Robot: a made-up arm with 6 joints. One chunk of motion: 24 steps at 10 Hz.
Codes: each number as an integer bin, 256 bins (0 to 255) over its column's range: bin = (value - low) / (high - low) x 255, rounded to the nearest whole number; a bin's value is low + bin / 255 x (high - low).
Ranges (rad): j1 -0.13..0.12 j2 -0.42..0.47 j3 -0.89..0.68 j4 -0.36..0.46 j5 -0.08..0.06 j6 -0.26..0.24
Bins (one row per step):
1: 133 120 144 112 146 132
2: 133 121 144 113 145 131
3: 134 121 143 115 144 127
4: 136 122 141 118 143 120
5: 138 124 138 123 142 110
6: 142 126 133 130 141 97
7: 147 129 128 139 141 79
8: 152 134 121 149 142 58
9: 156 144 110 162 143 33
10: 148 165 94 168 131 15
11: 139 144 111 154 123 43
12: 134 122 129 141 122 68
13: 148 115 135 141 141 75
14: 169 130 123 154 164 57
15: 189 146 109 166 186 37
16: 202 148 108 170 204 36
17: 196 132 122 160 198 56
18: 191 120 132 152 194 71
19: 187 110 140 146 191 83
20: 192 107 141 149 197 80
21: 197 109 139 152 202 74
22: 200 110 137 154 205 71
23: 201 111 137 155 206 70
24: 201 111 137 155 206 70
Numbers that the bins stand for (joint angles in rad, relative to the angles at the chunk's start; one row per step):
1: 0.0004 -0.0012 -0.0034 0.0002 0.0002 -0.0012
2: 0.0004 0.0023 -0.0034 0.0034 -0.0004 -0.0031
3: 0.0014 0.0023 -0.0096 0.0098 -0.0009 -0.0110
4: 0.0033 0.0058 -0.0219 0.0195 -0.0015 -0.0247
5: 0.0053 0.0128 -0.0404 0.0355 -0.0020 -0.0443
6: 0.0092 0.0198 -0.0711 0.0580 -0.0026 -0.0698
7: 0.0141 0.0302 -0.1019 0.0870 -0.0026 -0.1051
8: 0.0190 0.0477 -0.1450 0.1191 -0.0020 -0.1463
9: 0.0229 0.0826 -0.2127 0.1609 -0.0015 -0.1953
10: 0.0151 0.1559 -0.3113 0.1802 -0.0081 -0.2306
11: 0.0063 0.0826 -0.2066 0.1352 -0.0125 -0.1757
12: 0.0014 0.0058 -0.0958 0.0934 -0.0130 -0.1267
13: 0.0151 -0.0186 -0.0588 0.0934 -0.0026 -0.1129
14: 0.0357 0.0337 -0.1327 0.1352 0.0100 -0.1482
15: 0.0553 0.0896 -0.2189 0.1738 0.0221 -0.1875
16: 0.0680 0.0965 -0.2251 0.1867 0.0320 -0.1894
17: 0.0622 0.0407 -0.1389 0.1545 0.0287 -0.1502
18: 0.0573 -0.0012 -0.0773 0.1288 0.0265 -0.1208
19: 0.0533 -0.0361 -0.0280 0.1095 0.0249 -0.0973
20: 0.0582 -0.0465 -0.0219 0.1191 0.0282 -0.1031
21: 0.0631 -0.0396 -0.0342 0.1288 0.0309 -0.1149
22: 0.0661 -0.0361 -0.0465 0.1352 0.0325 -0.1208
23: 0.0671 -0.0326 -0.0465 0.1384 0.0331 -0.1227
24: 0.0671 -0.0326 -0.0465 0.1384 0.0331 -0.1227

